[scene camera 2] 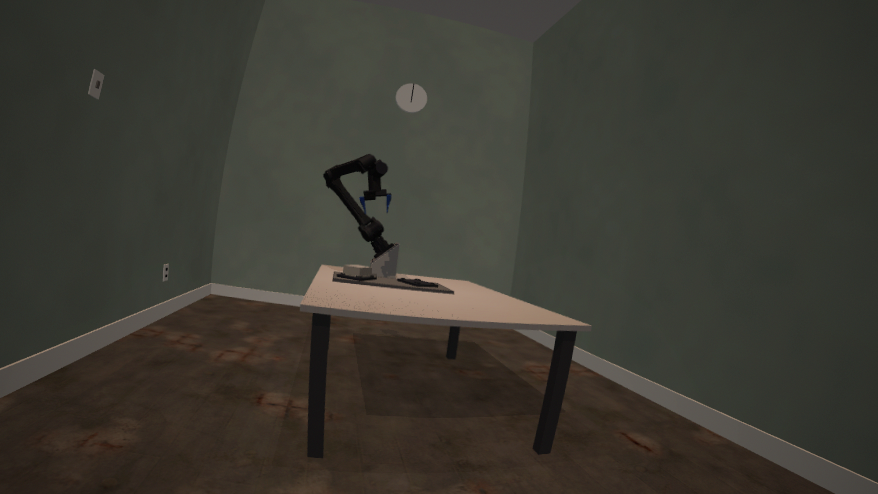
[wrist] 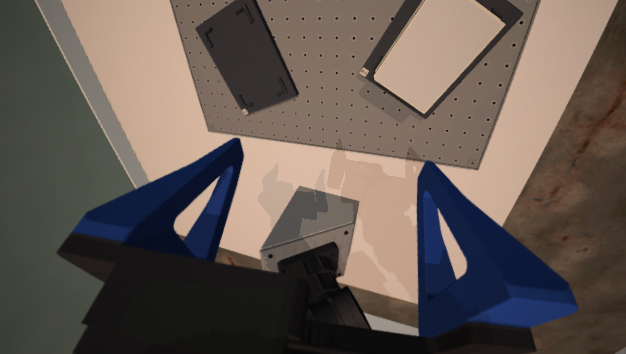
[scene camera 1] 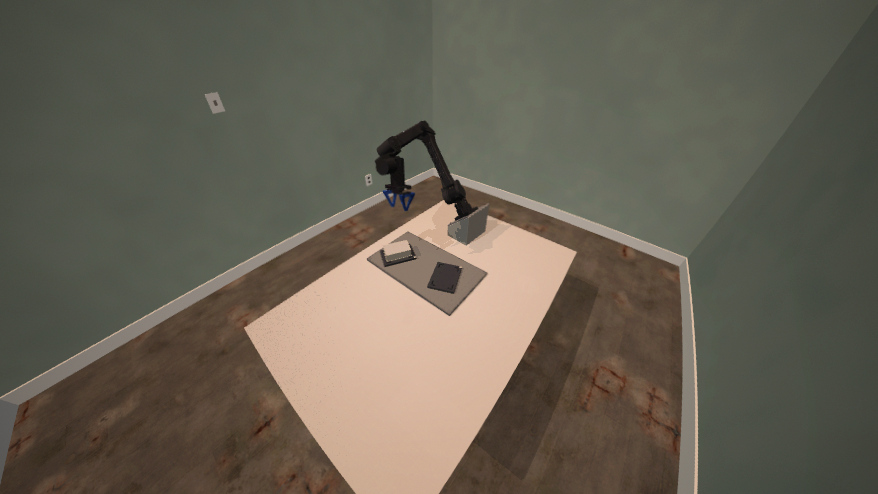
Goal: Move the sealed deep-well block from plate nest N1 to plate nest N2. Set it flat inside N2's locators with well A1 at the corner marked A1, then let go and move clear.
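Places are measured from the arm's base along level axes (x ahead, y left, z up), in centimetres.
Pixels of known places: gripper, fingertip midpoint: (scene camera 2: 376, 213) (wrist: 329, 157) (scene camera 1: 399, 208); arm's base, origin of the base link: (scene camera 2: 384, 251) (wrist: 307, 263) (scene camera 1: 466, 214).
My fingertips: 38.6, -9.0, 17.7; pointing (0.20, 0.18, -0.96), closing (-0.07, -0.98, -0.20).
For each thing: its top centre in the pictures, then the offset to it from my fingertips, as dx, dy, dz. "spot": a spot on its surface instead. Level surfaces: height alone.
- sealed deep-well block, middle of its top: (wrist: 432, 53) (scene camera 2: 358, 266) (scene camera 1: 396, 247) +0.2, -5.1, -24.0
- dark plate nest N1, middle of its top: (wrist: 431, 47) (scene camera 2: 357, 274) (scene camera 1: 397, 252) +0.2, -5.1, -27.6
- small white corner tag, surface spot: (wrist: 364, 72) spot: -3.9, +3.2, -28.2
- dark plate nest N2, middle of its top: (wrist: 243, 62) (scene camera 1: 445, 275) (scene camera 2: 417, 280) -3.7, +22.8, -27.6
- small pale tag, surface spot: (wrist: 245, 111) spot: -12.8, +24.5, -28.2
- grey perforated board, middle of its top: (wrist: 320, 64) (scene camera 2: 390, 280) (scene camera 1: 424, 265) -3.6, +10.1, -29.3
- pale table, its level: dz -30.7
The sealed deep-well block (scene camera 1: 397, 248) (scene camera 2: 357, 270) (wrist: 440, 50), pale and box-shaped, sits on the dark plate nest N1 (scene camera 1: 402, 262) (wrist: 509, 12). A small white corner tag (wrist: 364, 72) shows beside it. The dark plate nest N2 (scene camera 1: 445, 277) (scene camera 2: 418, 282) (wrist: 247, 57) holds no block; its corner locators show, and a small pale tag (wrist: 245, 111) marks one corner. My gripper (scene camera 1: 399, 207) (scene camera 2: 376, 212) (wrist: 329, 157) is open and empty, blue fingers wide apart, high above the table and apart from the block. The far ends of block and N1 are cut off in the wrist view.
Both nests stand on a grey perforated board (scene camera 1: 451, 304) (wrist: 325, 75) on the pale table (scene camera 1: 399, 368) (scene camera 2: 429, 310). The arm's grey base bracket (scene camera 1: 469, 227) (scene camera 2: 385, 262) (wrist: 315, 215) stands beside the board, close to its long edge.
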